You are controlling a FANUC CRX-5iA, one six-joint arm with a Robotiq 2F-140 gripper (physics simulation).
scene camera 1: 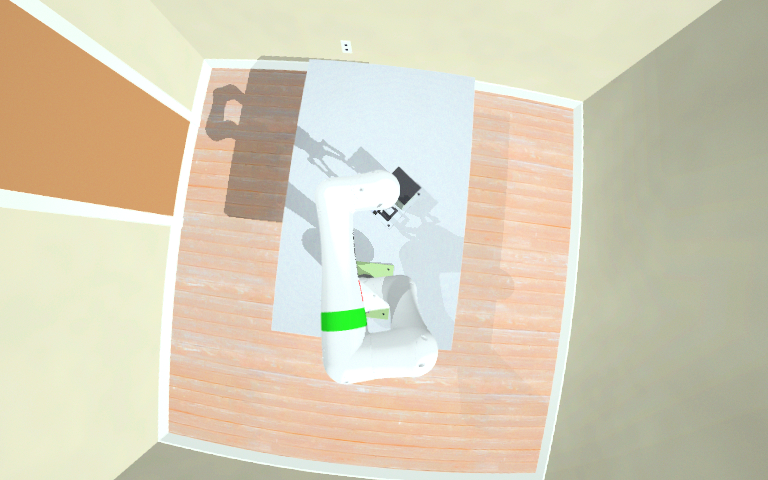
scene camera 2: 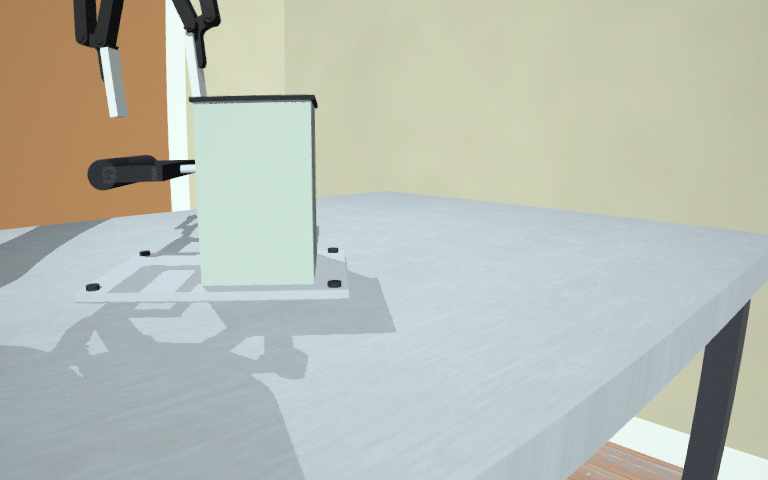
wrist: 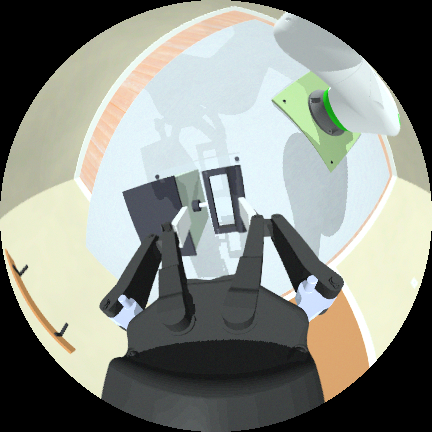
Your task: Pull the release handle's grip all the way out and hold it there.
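The release handle is a black rectangular frame with a thick outer grip (scene camera 2: 118, 171) (wrist: 235, 187), on a short white rod (scene camera 2: 188, 168) that enters a pale green housing (scene camera 2: 254, 192) with a black top (scene camera 1: 404, 183) (wrist: 152, 200). A gap with part of the rod shows between the frame and the housing. My gripper (scene camera 2: 159, 105) (wrist: 213, 210) is partly open and empty. In scene camera 2 its white fingertips are above the handle's height, one over the grip and one near the housing's top edge. In the wrist view the fingertips overlap the housing's side and the frame's outer bar. The arm hides the gripper in scene camera 1.
The housing stands on a white base plate (scene camera 2: 84, 296) with dark bolts, on the grey table (scene camera 1: 390, 113) (scene camera 2: 509, 283). The arm (scene camera 1: 338, 254) reaches over the table from its green mounting plate (scene camera 1: 376, 268) (wrist: 295, 100). Arm and gripper shadows fall across the table.
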